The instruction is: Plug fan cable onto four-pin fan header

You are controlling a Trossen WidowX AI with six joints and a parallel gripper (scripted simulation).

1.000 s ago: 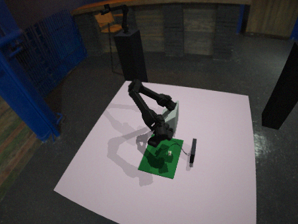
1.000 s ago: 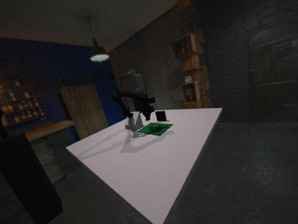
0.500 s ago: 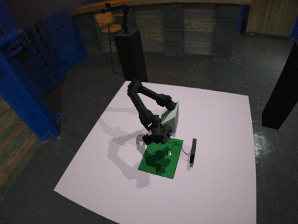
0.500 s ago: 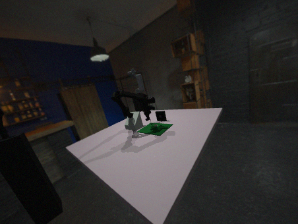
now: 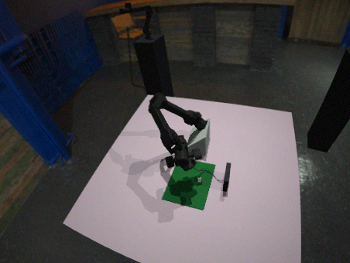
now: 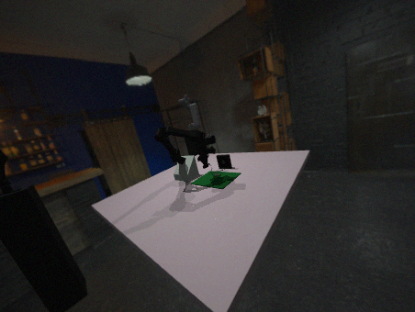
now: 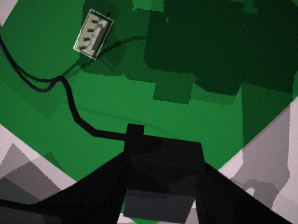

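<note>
Now: gripper tip 110 mm above the white four-pin fan header and 80 mm to the right of it. From my gripper tip the other things lie so: green board 130 mm below, 30 mm to the left, 20 mm ahead; then fan plug 10 mm behind; then black fan 230 mm to the left, 50 mm below, 40 mm behind.
</note>
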